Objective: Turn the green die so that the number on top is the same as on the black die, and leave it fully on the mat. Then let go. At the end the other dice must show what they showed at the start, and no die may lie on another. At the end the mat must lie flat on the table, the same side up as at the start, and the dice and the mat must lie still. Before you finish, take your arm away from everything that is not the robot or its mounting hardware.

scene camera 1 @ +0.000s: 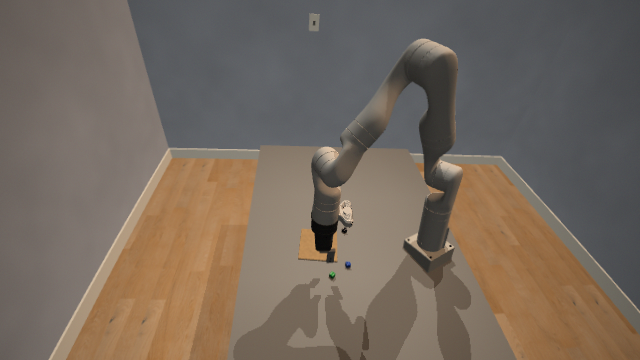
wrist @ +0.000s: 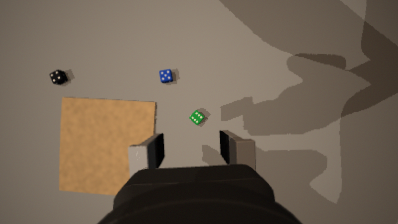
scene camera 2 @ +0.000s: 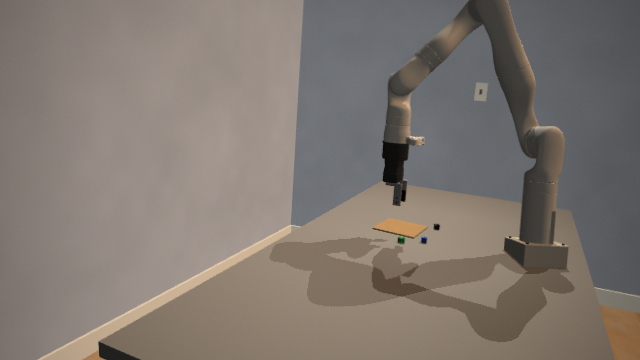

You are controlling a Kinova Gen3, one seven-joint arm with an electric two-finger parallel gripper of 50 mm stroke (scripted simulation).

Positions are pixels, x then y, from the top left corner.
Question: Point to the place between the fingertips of the gripper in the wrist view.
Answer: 192,143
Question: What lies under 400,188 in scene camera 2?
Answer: The gripper.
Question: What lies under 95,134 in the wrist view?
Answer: A tan mat.
